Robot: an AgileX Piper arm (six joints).
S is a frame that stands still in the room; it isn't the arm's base.
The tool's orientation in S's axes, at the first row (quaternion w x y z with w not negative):
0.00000, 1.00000, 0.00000, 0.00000
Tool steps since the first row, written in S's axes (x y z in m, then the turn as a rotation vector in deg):
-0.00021, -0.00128, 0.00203, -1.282, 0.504, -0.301
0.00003, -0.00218, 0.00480, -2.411, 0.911, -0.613
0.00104, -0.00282, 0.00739, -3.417, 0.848, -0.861
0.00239, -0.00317, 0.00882, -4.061, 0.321, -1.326
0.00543, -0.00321, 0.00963, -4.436, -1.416, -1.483
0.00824, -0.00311, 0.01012, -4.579, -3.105, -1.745
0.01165, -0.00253, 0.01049, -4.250, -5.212, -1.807
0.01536, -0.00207, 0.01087, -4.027, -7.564, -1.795
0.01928, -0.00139, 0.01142, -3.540, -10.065, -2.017
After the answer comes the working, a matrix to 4 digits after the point.
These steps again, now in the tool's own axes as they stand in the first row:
-0.00021, 0.00128, -0.00203, -1.282, -0.504, 0.301
0.00003, 0.00218, -0.00480, -2.411, -0.911, 0.613
0.00104, 0.00282, -0.00739, -3.417, -0.848, 0.861
0.00239, 0.00317, -0.00882, -4.061, -0.321, 1.326
0.00543, 0.00321, -0.00963, -4.436, 1.416, 1.483
0.00824, 0.00311, -0.01012, -4.579, 3.105, 1.745
0.01165, 0.00253, -0.01049, -4.250, 5.212, 1.807
0.01536, 0.00207, -0.01087, -4.027, 7.564, 1.795
0.01928, 0.00139, -0.01142, -3.540, 10.065, 2.017

The tool's axes in the first row as the columns of a matrix, in S's axes (rounded; the answer above uses it unrounded):
1.0000, 0.0000, 0.0000
0.0000, -1.0000, 0.0000
0.0000, 0.0000, -1.0000

